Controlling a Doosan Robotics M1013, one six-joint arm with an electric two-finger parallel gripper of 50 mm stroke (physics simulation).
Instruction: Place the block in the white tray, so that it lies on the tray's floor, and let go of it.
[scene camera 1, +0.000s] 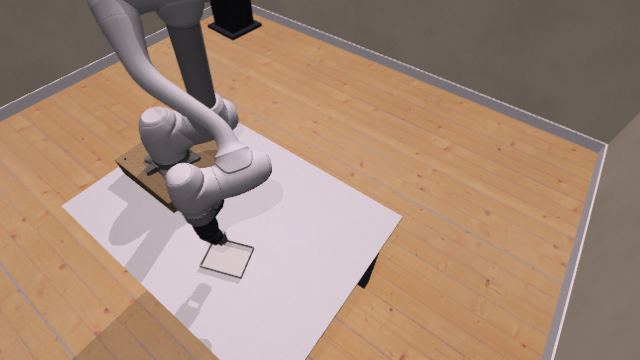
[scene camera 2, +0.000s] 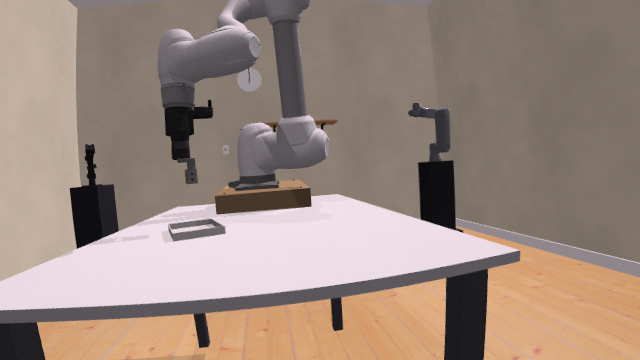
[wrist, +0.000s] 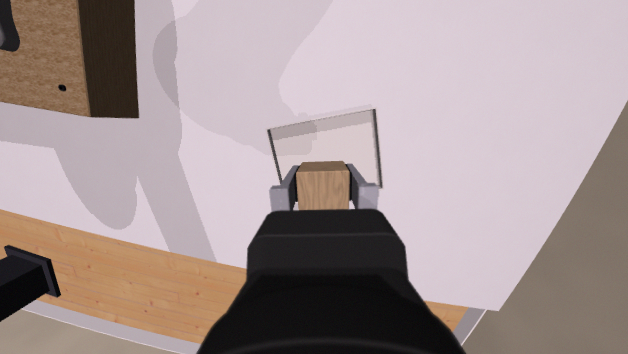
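Pixels of known places: gripper, between the fingertips: (scene camera 1: 219, 239) (scene camera 2: 192, 182) (wrist: 322, 175); arm's base, origin of its link: (scene camera 1: 173, 159) (scene camera 2: 258, 187).
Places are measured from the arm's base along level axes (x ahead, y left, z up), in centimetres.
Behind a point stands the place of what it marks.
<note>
The wooden block (wrist: 323, 187) @[x 50.8, y -13.1, z 8.8 cm] is held between both fingers in the wrist view; in scene camera 2 a small part of it shows beside the finger. My gripper (wrist: 322, 175) @[x 50.8, y -13.2, z 5.1 cm] (scene camera 2: 191, 176) @[x 50.8, y -13.2, z 5.1 cm] is shut on the block, well above the table. In scene camera 1 the gripper (scene camera 1: 222, 241) @[x 50.8, y -13.2, z 5.1 cm] shows over the tray's far edge, and the block is hard to make out there. The white tray (scene camera 1: 246, 264) @[x 59.8, y -11.1, z -6.9 cm] (scene camera 2: 199, 234) @[x 59.3, y -10.1, z -7.6 cm] (wrist: 378, 150) @[x 59.1, y -10.2, z -7.0 cm] has thin dark-looking walls and lies on the table below the block. The tray's near part is hidden behind the fingers and block in the wrist view.
The white table (scene camera 1: 320, 240) @[x 74.2, y 15.8, z -8.4 cm] (scene camera 2: 320, 250) @[x 79.0, y 17.4, z -8.4 cm] (wrist: 475, 150) @[x 75.1, y -5.9, z -8.4 cm] bears the arm's wooden base (scene camera 1: 145, 175) @[x -1.0, y -13.3, z 0.1 cm] (scene camera 2: 265, 201) @[x 17.0, y 3.8, z -4.9 cm] (wrist: 110, 60) @[x 17.7, y -7.2, z -4.5 cm] at its rear. Black pedestals (scene camera 2: 437, 195) (scene camera 2: 95, 212) with small arms stand beyond the table on either side. Shadows of the arm fall across the table.
</note>
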